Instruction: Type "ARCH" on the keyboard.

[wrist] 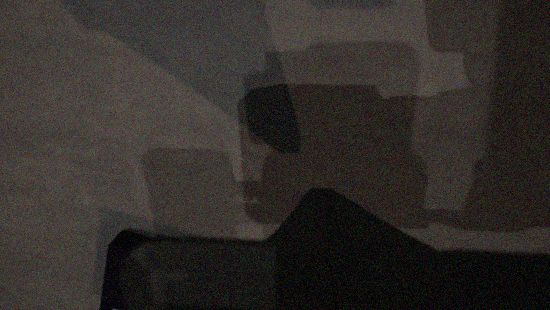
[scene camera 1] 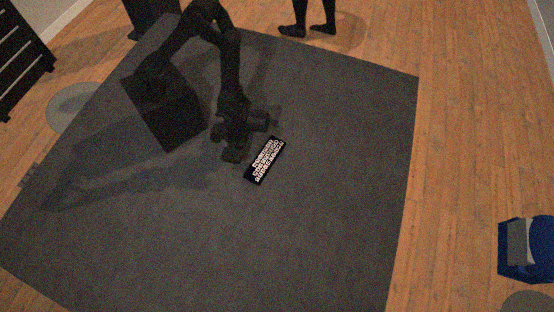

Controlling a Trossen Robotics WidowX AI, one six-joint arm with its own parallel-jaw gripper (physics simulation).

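Where they show: gripper, fingertip midpoint: (wrist: 319,198) (scene camera 1: 241,148); arm's base at its link origin: (scene camera 1: 150,96).
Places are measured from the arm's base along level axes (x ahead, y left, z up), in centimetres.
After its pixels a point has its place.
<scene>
The black keyboard (scene camera 1: 265,160) @(z -21.1, x 35.5, y 4.8 cm) with white keys lies on the dark grey mat in the scene view, set at a slant. Its letters are too small and blurred to read there. It does not show in the wrist view. My gripper (scene camera 1: 232,154) @(z -21.3, x 26.1, y 5.5 cm) (wrist: 319,198) @(z -21.3, x 26.1, y 5.5 cm) is shut with nothing between its fingers. In the scene view it appears just left of the keyboard, beside its long edge. The fingertips are too dark in the scene view to tell their height or whether they touch the mat. In the wrist view the dark fingers point at shadowed mat.
The grey mat (scene camera 1: 310,240) @(z -22.8, x 59.4, y -13.3 cm) lies under the keyboard. A black box (scene camera 1: 175,115) @(z -7.3, x 6.2, y 0.8 cm) stands at the arm's base. A dark shelf-like unit (scene camera 1: 37,47) is at upper left, dark legs (scene camera 1: 300,20) stand beyond the mat's top edge, and a blue object (scene camera 1: 542,247) is at far right.
</scene>
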